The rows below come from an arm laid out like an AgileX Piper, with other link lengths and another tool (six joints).
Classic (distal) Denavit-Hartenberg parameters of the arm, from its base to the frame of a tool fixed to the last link. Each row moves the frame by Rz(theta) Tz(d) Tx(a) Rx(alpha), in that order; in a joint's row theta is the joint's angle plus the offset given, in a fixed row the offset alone. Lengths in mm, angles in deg.
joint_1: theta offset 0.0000  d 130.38  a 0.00  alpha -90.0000
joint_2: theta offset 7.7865  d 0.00  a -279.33  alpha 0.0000
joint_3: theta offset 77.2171  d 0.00  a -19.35  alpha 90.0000
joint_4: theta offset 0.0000  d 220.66  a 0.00  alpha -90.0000
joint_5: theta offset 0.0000  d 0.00  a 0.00  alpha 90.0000
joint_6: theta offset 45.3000  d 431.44  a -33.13  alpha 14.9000
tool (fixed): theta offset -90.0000  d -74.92  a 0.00  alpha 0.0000
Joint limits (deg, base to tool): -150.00..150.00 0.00..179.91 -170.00..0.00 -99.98..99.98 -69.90..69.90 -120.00..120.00
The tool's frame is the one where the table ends.
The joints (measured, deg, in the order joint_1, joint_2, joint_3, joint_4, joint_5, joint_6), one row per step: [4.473 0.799 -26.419 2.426 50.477 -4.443]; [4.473 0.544 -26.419 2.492 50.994 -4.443]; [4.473 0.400 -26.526 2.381 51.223 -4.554]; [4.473 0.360 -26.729 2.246 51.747 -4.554]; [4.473 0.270 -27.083 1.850 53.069 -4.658]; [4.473 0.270 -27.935 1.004 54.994 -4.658]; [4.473 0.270 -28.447 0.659 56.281 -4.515]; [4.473 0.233 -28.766 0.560 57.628 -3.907]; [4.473 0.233 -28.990 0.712 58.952 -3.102]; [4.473 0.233 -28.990 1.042 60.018 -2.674]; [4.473 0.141 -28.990 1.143 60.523 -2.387]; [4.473 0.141 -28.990 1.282 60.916 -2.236]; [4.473 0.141 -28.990 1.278 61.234 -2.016]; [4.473 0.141 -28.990 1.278 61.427 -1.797]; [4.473 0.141 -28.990 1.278 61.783 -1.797]
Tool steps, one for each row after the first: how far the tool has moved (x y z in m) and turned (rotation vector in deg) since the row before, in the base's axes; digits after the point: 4 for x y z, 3 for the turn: [-0.0012 0.0003 -0.0020 0.025 0.264 0.053]; [-0.0006 -0.0004 0.0002 -0.202 -0.042 -0.011]; [-0.0010 -0.0006 -0.0012 -0.148 0.270 -0.052]; [-0.0024 -0.0017 -0.0044 -0.526 0.836 -0.130]; [-0.0035 -0.0041 -0.0039 -0.822 1.011 -0.411]; [-0.0025 -0.0019 -0.0031 -0.228 0.761 -0.227]; [-0.0027 -0.0010 -0.0051 0.387 1.030 -0.286]; [-0.0028 0.0001 -0.0060 0.761 1.170 -0.239]; [-0.0024 0.0013 -0.0064 0.565 1.119 0.011]; [-0.0012 0.0003 -0.0026 0.302 0.443 -0.064]; [-0.0009 0.0006 -0.0023 0.214 0.414 0.016]; [-0.0007 -0.0002 -0.0019 0.163 0.336 -0.097]; [-0.0004 -0.0002 -0.0012 0.176 0.212 -0.097]; [-0.0008 0.0000 -0.0021 -0.032 0.354 0.007]
